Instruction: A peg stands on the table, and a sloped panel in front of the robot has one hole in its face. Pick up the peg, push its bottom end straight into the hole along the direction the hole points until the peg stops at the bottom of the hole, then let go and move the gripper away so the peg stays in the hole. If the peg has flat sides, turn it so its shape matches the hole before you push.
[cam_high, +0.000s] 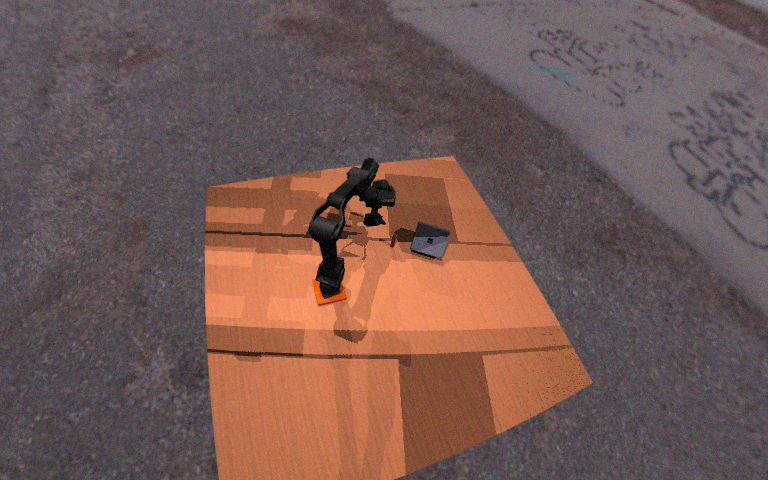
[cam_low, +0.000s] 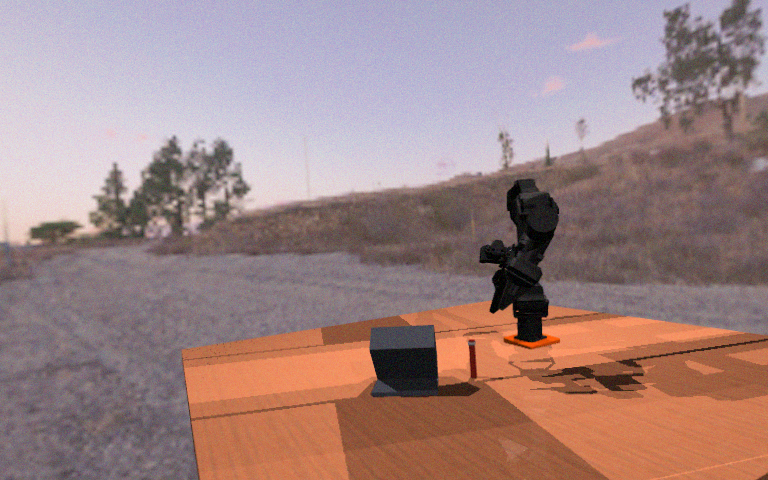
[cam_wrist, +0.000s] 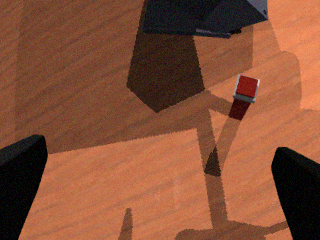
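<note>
Right now the red square peg is 90 mm below my gripper tip, 60 mm to the right of it and 20 mm ahead of it. Also, from my gripper tip: grey sloped panel: 150 mm ahead, 120 mm to the right, 80 mm below.
</note>
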